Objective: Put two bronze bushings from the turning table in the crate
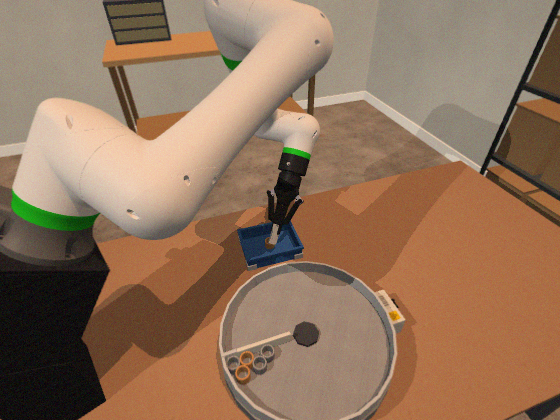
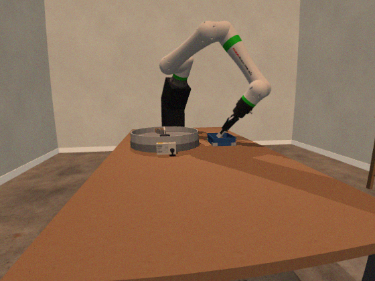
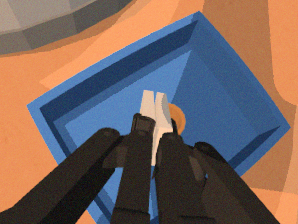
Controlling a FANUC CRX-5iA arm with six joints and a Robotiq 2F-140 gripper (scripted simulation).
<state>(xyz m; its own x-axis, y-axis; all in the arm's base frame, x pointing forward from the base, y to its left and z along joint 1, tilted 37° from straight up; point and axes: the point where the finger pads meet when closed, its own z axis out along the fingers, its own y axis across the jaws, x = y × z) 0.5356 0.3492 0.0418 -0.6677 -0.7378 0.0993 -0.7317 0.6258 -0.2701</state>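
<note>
The blue crate lies 40 mm below my hand and 20 mm behind it. Also, from my hand: turning table (350 mm to the right, 60 mm ahead, 10 mm below).
</note>
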